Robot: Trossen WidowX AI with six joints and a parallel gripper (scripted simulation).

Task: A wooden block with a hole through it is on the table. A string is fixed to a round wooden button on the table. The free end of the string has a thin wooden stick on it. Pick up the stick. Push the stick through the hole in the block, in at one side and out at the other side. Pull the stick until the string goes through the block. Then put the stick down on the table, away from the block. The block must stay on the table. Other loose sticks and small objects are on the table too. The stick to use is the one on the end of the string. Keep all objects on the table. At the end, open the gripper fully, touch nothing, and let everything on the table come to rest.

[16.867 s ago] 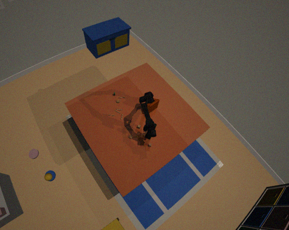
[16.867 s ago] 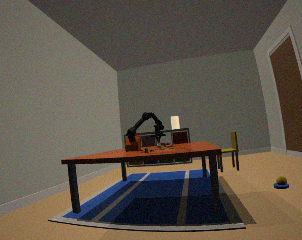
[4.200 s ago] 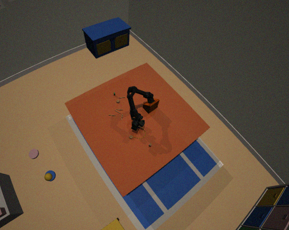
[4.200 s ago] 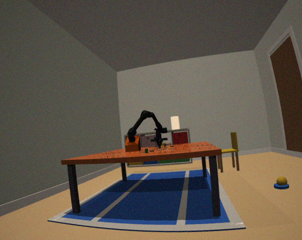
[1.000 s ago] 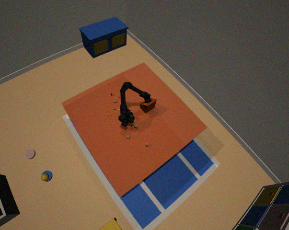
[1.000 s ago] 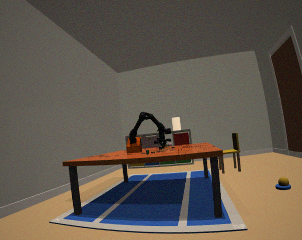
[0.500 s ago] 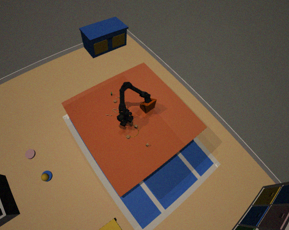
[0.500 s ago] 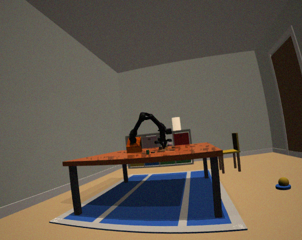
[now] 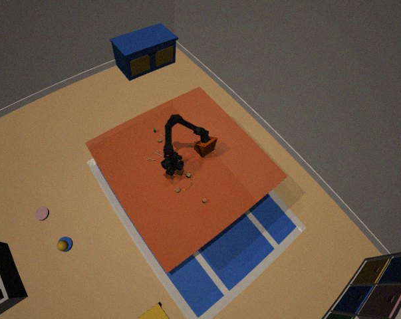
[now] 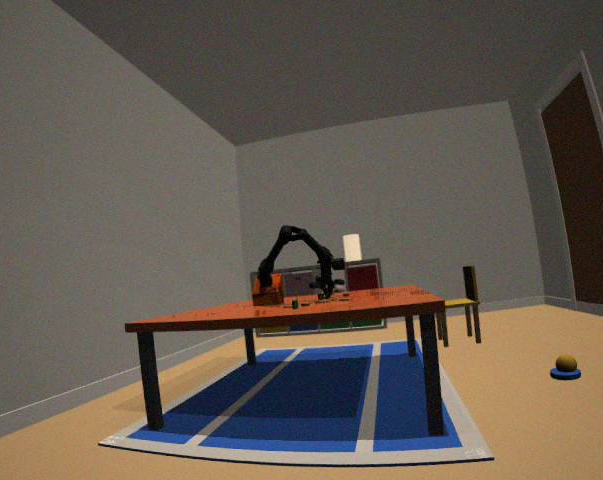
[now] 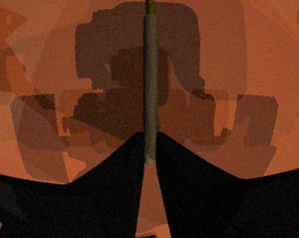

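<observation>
Right now the thin wooden stick is 40 mm to the left of my gripper tip, 20 mm behind it and 10 mm above it. From my gripper tip the other things lie so: green object: 420 mm to the right, 90 mm behind, 20 mm above; wooden block: 110 mm to the left, 50 mm behind, 10 mm above.
</observation>
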